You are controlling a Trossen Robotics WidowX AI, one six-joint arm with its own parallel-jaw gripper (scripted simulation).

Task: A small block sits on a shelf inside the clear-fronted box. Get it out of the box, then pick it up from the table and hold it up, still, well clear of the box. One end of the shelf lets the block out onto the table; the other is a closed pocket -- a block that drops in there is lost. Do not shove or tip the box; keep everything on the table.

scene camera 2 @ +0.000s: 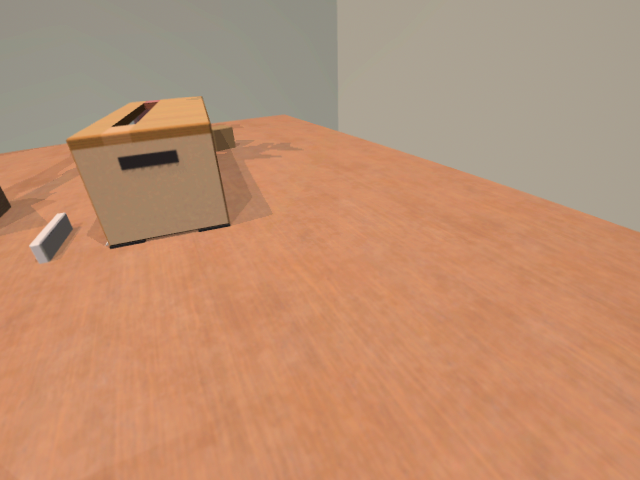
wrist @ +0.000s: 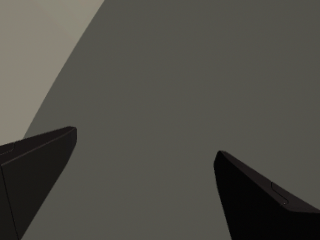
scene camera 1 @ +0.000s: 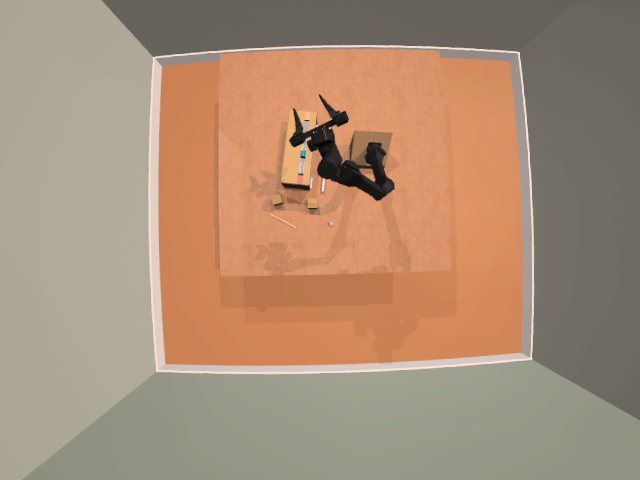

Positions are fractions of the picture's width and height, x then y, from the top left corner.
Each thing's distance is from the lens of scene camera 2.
tan box (scene camera 2: 0.24, 0.35): 40 cm
